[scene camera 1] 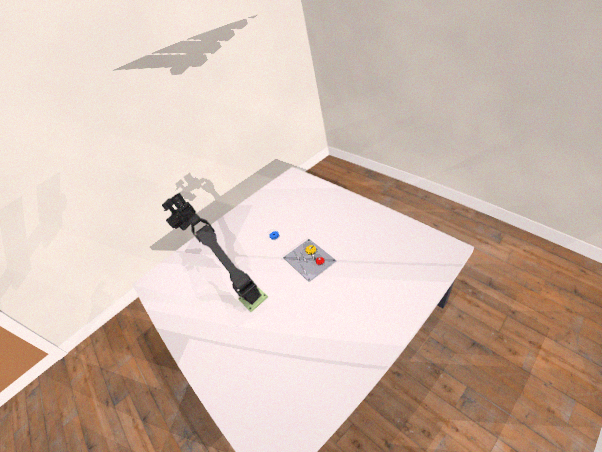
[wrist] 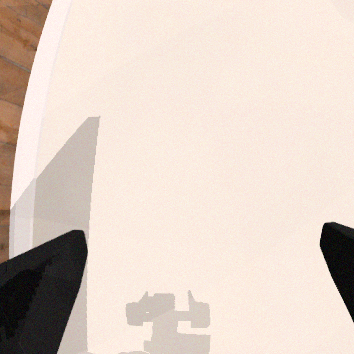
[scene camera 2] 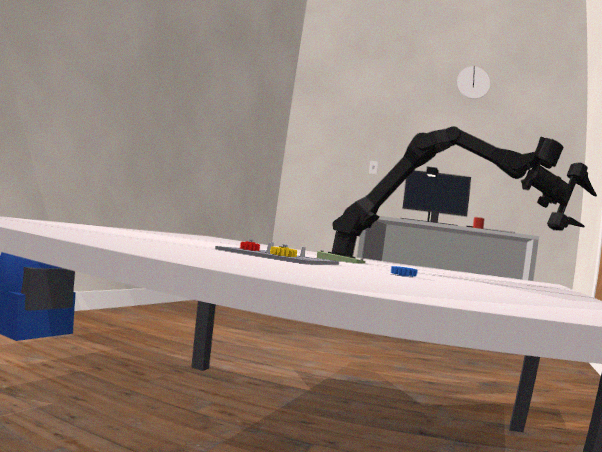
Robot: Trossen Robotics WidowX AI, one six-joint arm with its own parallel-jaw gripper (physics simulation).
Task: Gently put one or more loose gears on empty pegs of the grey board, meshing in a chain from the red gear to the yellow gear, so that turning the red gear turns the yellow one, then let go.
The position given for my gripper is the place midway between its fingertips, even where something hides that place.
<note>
My gripper (wrist: 207, 240) is open, holding nothing. I also see a grey board (scene camera 1: 312, 268).
The grey board also shows in scene camera 2 (scene camera 2: 262, 253).
</note>
